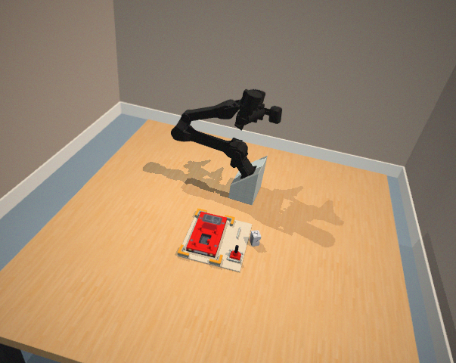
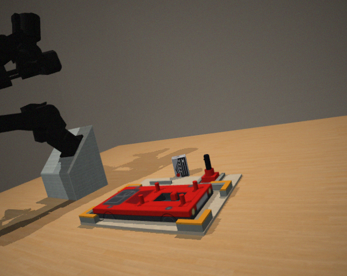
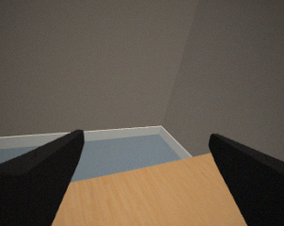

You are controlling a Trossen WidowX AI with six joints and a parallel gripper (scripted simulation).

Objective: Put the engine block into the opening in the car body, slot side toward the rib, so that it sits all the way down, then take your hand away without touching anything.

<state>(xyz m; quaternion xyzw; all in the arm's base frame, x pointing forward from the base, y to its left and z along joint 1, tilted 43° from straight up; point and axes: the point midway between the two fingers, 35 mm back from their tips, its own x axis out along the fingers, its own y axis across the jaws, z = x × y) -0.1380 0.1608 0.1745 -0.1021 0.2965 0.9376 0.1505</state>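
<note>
My gripper tip is 43 cm short of the grey engine block, 33 cm above it and 10 cm to the right of it. Also, from my gripper tip: pale base plate 48 cm ahead, 35 cm below, 5 cm to the right.
</note>
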